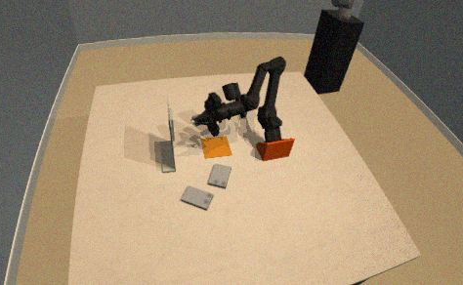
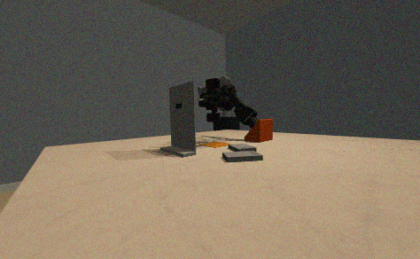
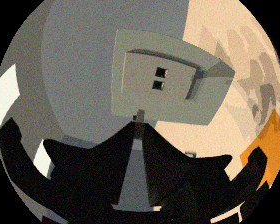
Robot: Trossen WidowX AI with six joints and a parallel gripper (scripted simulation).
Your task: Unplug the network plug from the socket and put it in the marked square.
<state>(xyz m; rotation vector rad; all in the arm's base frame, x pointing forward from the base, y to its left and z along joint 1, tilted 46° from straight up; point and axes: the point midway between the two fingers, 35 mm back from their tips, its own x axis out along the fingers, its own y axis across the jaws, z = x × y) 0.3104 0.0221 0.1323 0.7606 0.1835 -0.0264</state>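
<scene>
Now: gripper tip 11 cm past the orange marked square, 2 cm to the left of it and 20 cm above it. The rest, counted from my gripper tip: grey network plug 1 cm ahead; then grey panel 10 cm ahead, 3 cm to the right, 9 cm below.
</scene>
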